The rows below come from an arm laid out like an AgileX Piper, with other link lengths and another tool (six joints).
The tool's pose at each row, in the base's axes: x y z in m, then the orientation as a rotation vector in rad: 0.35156, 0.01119, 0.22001, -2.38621, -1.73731, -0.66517; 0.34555, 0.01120, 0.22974, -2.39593, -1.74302, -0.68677; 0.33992, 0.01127, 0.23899, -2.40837, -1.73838, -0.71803; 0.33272, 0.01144, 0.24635, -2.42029, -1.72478, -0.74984; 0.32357, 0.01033, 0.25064, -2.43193, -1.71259, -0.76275; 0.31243, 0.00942, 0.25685, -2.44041, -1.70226, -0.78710
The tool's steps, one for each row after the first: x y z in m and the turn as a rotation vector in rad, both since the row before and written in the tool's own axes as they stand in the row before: 0.00254, -0.00402, -0.01040, -0.01963, 0.00085, -0.00345; 0.00251, -0.00356, -0.00991, -0.02373, 0.00644, 0.00288; 0.00147, -0.00518, -0.00878, -0.02136, 0.00972, 0.00838; -0.00140, -0.00697, -0.00727, -0.01123, 0.00203, 0.00887; -0.00095, -0.00831, -0.00967, -0.01619, 0.00751, 0.00609
